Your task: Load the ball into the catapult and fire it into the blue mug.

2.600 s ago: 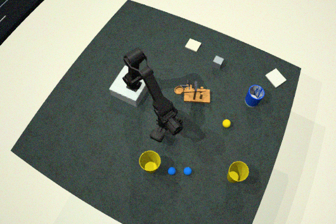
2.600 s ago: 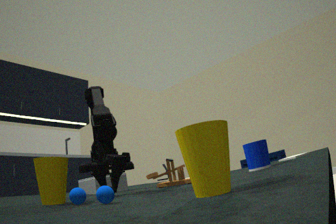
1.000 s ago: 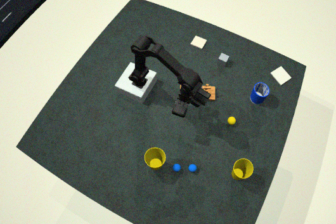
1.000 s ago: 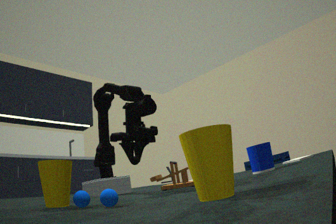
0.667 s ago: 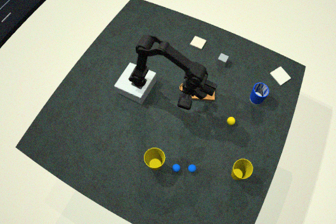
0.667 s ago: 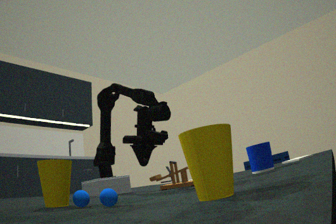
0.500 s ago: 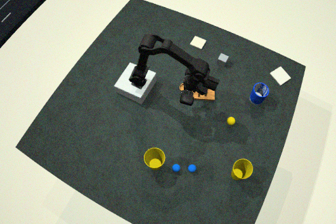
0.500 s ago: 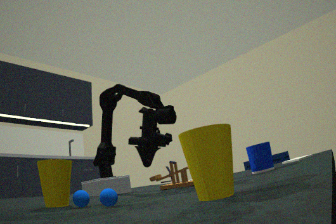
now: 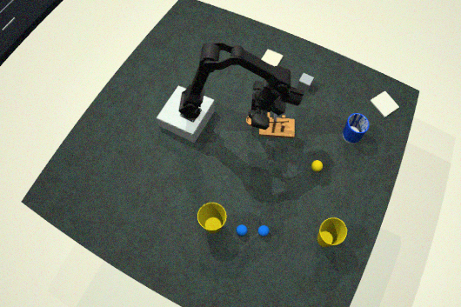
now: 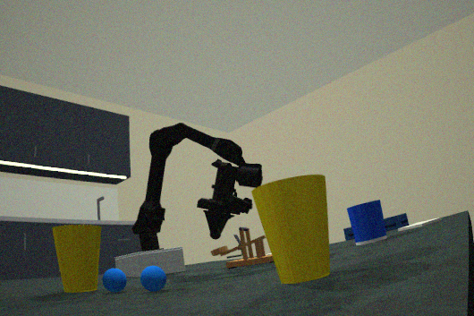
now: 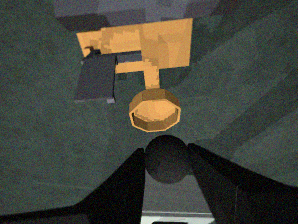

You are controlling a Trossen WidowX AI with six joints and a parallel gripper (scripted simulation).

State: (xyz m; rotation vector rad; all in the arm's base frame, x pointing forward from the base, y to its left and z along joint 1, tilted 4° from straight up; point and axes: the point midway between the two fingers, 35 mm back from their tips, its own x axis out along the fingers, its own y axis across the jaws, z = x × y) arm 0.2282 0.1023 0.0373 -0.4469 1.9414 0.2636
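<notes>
My gripper tip is now 5 cm short of the wooden catapult, 4 cm to the right of it and 4 cm above it. Round my gripper tip: yellow ball (30 cm ahead, 3 cm to the right, 7 cm below); then dark ball (1 cm above); then grey block (10 cm ahead, 30 cm to the left, 7 cm below).
</notes>
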